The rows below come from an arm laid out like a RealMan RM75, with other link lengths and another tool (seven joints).
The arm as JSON. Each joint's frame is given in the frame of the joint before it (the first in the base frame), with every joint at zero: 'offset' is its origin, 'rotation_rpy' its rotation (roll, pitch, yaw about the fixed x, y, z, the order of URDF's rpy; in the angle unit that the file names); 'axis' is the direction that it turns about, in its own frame. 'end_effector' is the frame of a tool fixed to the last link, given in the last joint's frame.
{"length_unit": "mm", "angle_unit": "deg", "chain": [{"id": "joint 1", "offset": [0.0, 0.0, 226.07], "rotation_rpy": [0.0, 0.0, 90.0], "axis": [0.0, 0.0, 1.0]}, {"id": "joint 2", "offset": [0.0, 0.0, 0.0], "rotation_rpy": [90.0, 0.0, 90.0], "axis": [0.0, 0.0, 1.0]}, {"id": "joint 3", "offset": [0.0, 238.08, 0.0], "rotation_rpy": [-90.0, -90.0, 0.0], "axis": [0.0, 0.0, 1.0]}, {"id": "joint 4", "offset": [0.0, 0.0, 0.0], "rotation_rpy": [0.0, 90.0, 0.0], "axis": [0.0, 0.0, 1.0]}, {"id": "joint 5", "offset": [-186.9, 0.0, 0.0], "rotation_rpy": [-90.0, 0.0, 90.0], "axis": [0.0, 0.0, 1.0]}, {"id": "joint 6", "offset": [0.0, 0.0, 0.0], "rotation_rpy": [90.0, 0.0, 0.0], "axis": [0.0, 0.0, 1.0]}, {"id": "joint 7", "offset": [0.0, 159.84, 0.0], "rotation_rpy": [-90.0, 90.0, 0.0], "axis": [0.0, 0.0, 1.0]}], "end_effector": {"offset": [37.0, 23.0, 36.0], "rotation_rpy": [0.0, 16.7, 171.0]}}
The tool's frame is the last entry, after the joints.
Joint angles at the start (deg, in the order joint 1, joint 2, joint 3, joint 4, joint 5, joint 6, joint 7):
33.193 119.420 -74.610 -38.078 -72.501 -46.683 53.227
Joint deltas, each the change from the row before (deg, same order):
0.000 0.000 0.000 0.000 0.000 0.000 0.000
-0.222 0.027 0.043 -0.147 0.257 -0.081 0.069
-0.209 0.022 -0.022 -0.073 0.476 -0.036 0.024
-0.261 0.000 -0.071 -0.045 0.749 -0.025 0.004
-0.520 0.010 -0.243 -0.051 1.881 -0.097 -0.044
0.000 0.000 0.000 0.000 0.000 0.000 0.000
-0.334 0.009 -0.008 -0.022 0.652 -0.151 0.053
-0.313 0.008 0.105 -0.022 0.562 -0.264 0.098
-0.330 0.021 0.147 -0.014 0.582 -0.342 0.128
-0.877 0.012 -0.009 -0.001 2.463 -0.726 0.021
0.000 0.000 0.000 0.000 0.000 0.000 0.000
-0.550 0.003 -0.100 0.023 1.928 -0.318 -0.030
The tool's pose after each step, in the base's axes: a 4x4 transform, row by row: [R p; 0 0 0 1], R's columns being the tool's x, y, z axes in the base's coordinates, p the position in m. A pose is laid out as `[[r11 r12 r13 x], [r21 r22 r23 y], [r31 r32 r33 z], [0 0 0 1]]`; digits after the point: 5 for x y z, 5 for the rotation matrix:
[[-0.00446 -0.93834 -0.34568 0.19808], [-0.87324 -0.16478 0.45858 0.44799], [-0.48726 0.30391 -0.81867 -0.04818], [0 0 0 1]]
[[-0.01012 -0.93688 -0.34951 0.19857], [-0.87230 -0.16260 0.46114 0.44755], [-0.48886 0.30954 -0.81560 -0.04751], [0 0 0 1]]
[[-0.01788 -0.93495 -0.35433 0.19911], [-0.87109 -0.15939 0.46453 0.44717], [-0.49079 0.31696 -0.81158 -0.04689], [0 0 0 1]]
[[-0.02899 -0.93217 -0.36085 0.19994], [-0.86925 -0.15472 0.46953 0.44675], [-0.49352 0.32728 -0.80581 -0.04597], [0 0 0 1]]
[[-0.05389 -0.92443 -0.37753 0.20107], [-0.86511 -0.14559 0.47998 0.44588], [-0.49867 0.35248 -0.79189 -0.04415], [0 0 0 1]]
[[-0.05389 -0.92443 -0.37753 0.20107], [-0.86511 -0.14559 0.47998 0.44588], [-0.49867 0.35248 -0.79189 -0.04415], [0 0 0 1]]
[[-0.06584 -0.92105 -0.38383 0.20244], [-0.86367 -0.14005 0.48422 0.44498], [-0.49975 0.36338 -0.78626 -0.04340], [0 0 0 1]]
[[-0.07745 -0.91710 -0.39106 0.20363], [-0.86233 -0.13524 0.48796 0.44410], [-0.50039 0.37501 -0.78037 -0.04246], [0 0 0 1]]
[[-0.08999 -0.91231 -0.39949 0.20476], [-0.86105 -0.13030 0.49154 0.44309], [-0.50049 0.38821 -0.77382 -0.04152], [0 0 0 1]]
[[-0.12587 -0.89625 -0.42531 0.20701], [-0.85496 -0.11946 0.50476 0.44085], [-0.50320 0.42716 -0.75122 -0.03845], [0 0 0 1]]
[[-0.12587 -0.89625 -0.42531 0.20701], [-0.85496 -0.11946 0.50476 0.44085], [-0.50320 0.42716 -0.75122 -0.03845], [0 0 0 1]]
[[-0.15235 -0.88388 -0.44222 0.20852], [-0.84898 -0.11203 0.51641 0.43977], [-0.50598 0.45411 -0.73333 -0.03601], [0 0 0 1]]

